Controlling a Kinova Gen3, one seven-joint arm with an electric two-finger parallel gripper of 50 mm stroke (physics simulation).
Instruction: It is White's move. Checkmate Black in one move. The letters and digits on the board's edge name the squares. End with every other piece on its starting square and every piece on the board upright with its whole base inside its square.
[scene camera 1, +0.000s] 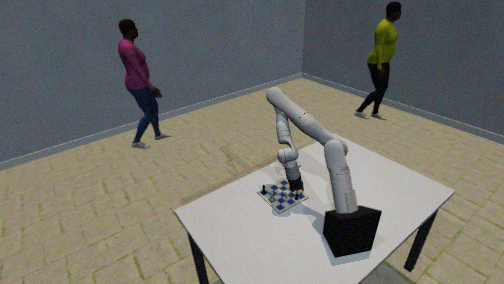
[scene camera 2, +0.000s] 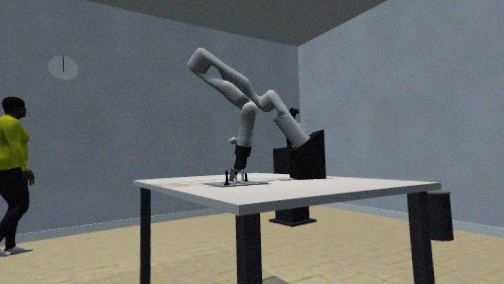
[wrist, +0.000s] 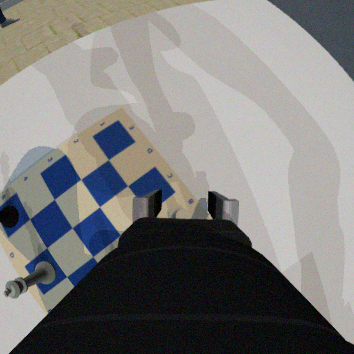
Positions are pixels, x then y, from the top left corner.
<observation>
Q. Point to a chessboard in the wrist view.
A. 73, 204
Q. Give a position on a chessboard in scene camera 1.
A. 281, 187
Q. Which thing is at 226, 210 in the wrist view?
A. My gripper.
</observation>
